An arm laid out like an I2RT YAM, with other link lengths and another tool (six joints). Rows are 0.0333 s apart.
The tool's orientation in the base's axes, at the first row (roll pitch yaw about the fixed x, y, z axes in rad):
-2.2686, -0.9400, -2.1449
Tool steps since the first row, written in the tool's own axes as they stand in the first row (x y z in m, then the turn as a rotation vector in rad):
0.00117, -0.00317, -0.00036, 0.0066, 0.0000, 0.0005
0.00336, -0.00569, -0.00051, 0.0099, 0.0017, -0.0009
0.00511, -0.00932, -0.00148, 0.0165, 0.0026, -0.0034
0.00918, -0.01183, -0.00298, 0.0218, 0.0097, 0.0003
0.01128, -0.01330, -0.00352, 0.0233, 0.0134, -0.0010
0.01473, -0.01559, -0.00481, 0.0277, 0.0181, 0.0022
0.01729, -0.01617, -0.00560, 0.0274, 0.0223, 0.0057
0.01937, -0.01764, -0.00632, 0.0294, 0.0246, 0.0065
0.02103, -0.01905, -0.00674, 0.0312, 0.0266, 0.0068
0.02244, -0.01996, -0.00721, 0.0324, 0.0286, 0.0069
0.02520, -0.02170, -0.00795, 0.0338, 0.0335, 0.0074
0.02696, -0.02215, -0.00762, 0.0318, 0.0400, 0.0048
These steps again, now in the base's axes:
0.00227, 0.00027, 0.00251, -0.0019, -0.0037, 0.0051
0.00372, -0.00026, 0.00548, -0.0050, -0.0044, 0.0076
0.00599, 0.00032, 0.00890, -0.0088, -0.0057, 0.0134
0.00634, 0.00001, 0.01389, -0.0154, -0.0127, 0.0131
0.00676, -0.00032, 0.01645, -0.0196, -0.0130, 0.0131
0.00719, -0.00054, 0.02076, -0.0239, -0.0187, 0.0134
0.00660, -0.00103, 0.02339, -0.0262, -0.0222, 0.0099
0.00696, -0.00120, 0.02601, -0.0286, -0.0243, 0.0102
0.00751, -0.00142, 0.02815, -0.0308, -0.0258, 0.0106
0.00768, -0.00157, 0.02987, -0.0329, -0.0268, 0.0106
0.00805, -0.00200, 0.03317, -0.0375, -0.0288, 0.0094
0.00800, -0.00308, 0.03467, -0.0435, -0.0267, 0.0058

